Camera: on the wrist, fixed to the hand. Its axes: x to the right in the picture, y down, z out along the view.
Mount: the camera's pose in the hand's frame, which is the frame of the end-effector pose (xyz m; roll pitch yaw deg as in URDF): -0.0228 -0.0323 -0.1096 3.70 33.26 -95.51
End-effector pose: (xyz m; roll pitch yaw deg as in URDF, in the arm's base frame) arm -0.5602 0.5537 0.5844 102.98 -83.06 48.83
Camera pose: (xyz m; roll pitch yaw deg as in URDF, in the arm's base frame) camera -0.6434 0.6318 0.5609 101.81 9.37 95.81
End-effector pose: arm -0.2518 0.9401 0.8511 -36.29 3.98 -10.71
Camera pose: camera -0.2958 0.8559 0.7836 2.99 -3.21 -105.11
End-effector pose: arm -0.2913 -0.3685 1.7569 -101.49 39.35 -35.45
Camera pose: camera -0.3366 -0.4602 1.8127 -56.62 -50.01 -70.78
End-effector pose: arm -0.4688 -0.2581 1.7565 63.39 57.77 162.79
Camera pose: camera -0.4189 -0.3610 1.7342 -87.33 27.39 -24.82
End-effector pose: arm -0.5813 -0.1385 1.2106 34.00 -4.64 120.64
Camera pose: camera -0.6039 -0.1681 1.1002 7.74 67.46 29.80
